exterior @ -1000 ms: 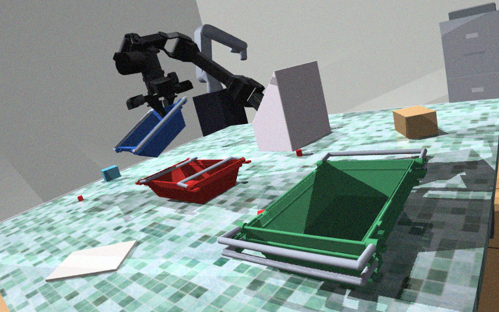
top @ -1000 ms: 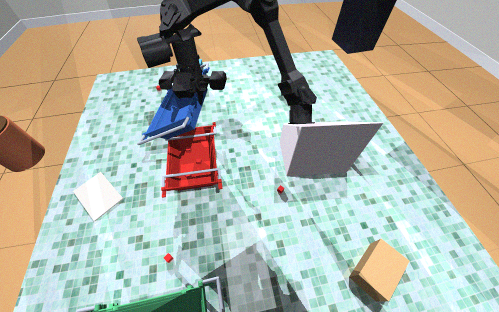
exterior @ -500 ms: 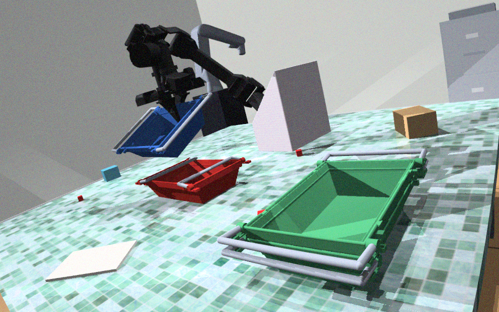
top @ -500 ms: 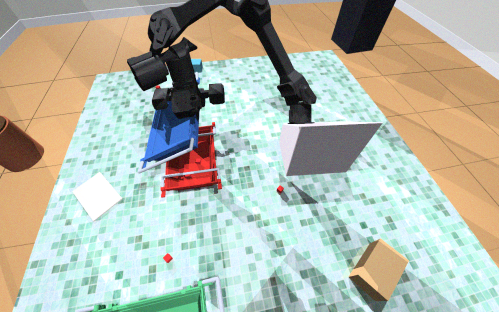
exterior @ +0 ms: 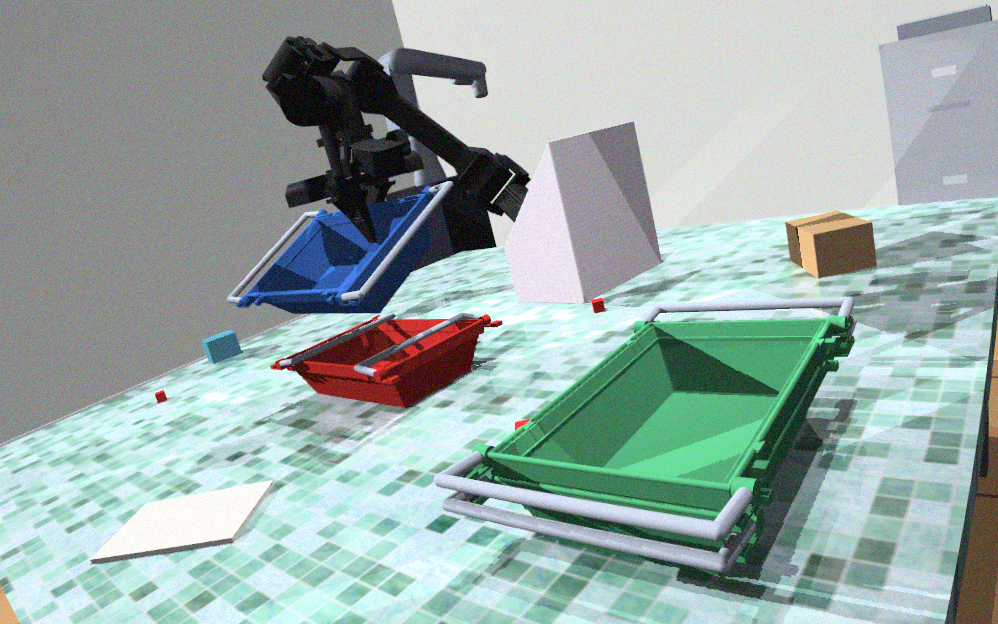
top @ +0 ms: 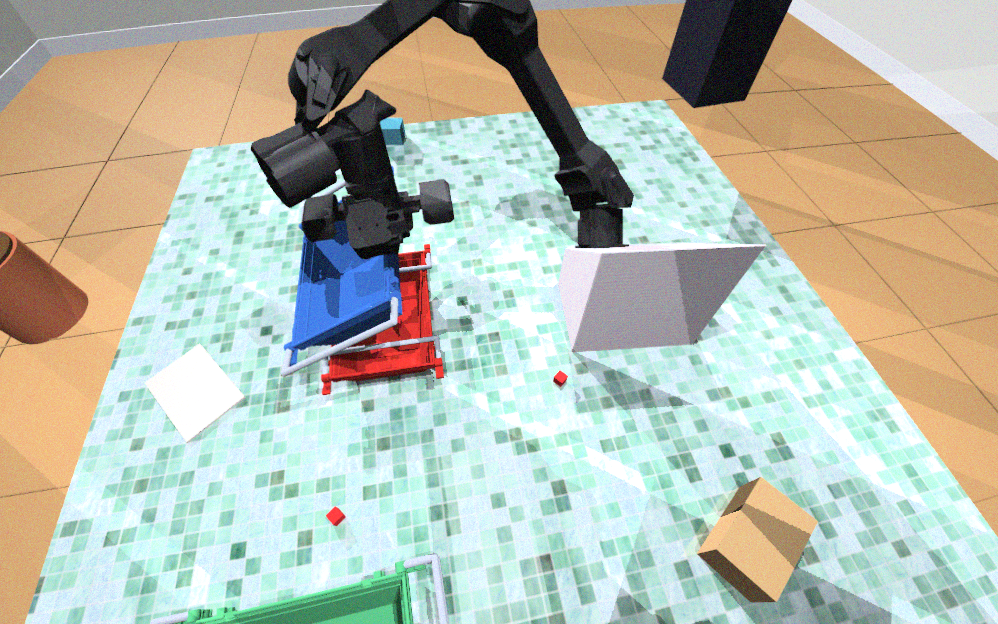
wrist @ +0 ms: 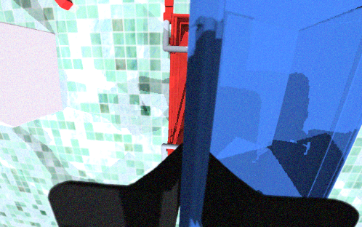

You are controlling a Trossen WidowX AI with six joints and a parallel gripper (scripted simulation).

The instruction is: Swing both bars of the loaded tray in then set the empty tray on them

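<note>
The blue tray lies 70 mm ahead of my gripper tip and 10 mm to the right of it. Also, from my gripper tip: tan box (480 mm to the left, 360 mm behind, 150 mm below); flat white plate (370 mm ahead, 180 mm below, 30 mm to the left); cyan cube (580 mm to the right, 160 mm below, 50 mm behind).
</note>
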